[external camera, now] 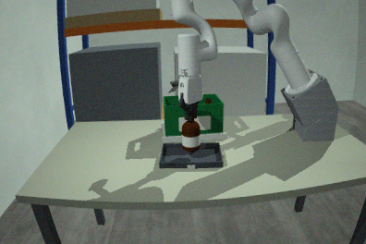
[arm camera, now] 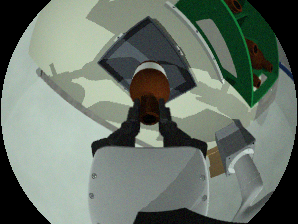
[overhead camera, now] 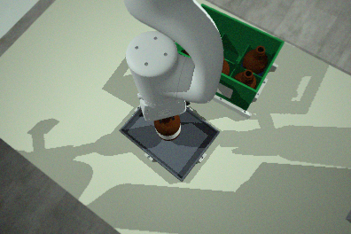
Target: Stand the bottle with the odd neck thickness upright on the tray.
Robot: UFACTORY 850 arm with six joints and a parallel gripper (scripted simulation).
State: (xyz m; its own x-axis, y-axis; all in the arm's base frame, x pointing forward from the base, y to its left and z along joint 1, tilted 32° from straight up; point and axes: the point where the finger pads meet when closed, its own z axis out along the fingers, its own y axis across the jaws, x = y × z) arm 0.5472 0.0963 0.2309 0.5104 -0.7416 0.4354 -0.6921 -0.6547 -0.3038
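Now: hand 180 mm above the dark grey tray. Round my hand: green crate (80 mm behind, 260 mm to the right, 110 mm below).
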